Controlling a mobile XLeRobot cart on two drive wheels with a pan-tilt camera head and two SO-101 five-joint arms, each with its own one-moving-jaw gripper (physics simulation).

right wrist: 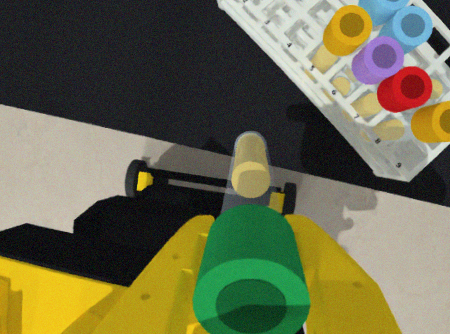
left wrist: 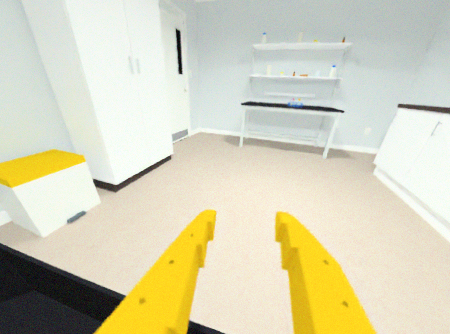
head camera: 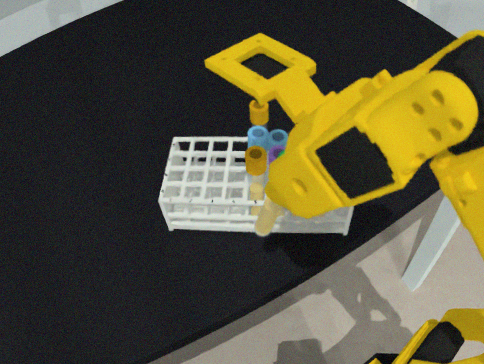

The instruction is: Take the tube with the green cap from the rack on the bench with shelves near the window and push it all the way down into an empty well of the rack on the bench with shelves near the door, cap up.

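My right gripper is shut on the green-capped tube, gripping its cap. The tube is tilted, cap toward the wrist camera. In the head view its lower end overlaps the near side of the white rack; in the right wrist view it shows apart from the rack, across the bench edge. A sliver of green cap shows beside the jaw in the head view. The rack's left columns are empty. My left gripper is open and empty. A small blue rack stands on a far bench with shelves.
Orange, light blue, purple and red caps stand in the white rack. The black bench top surrounds it. A tall cabinet, door and yellow-topped box stand left.
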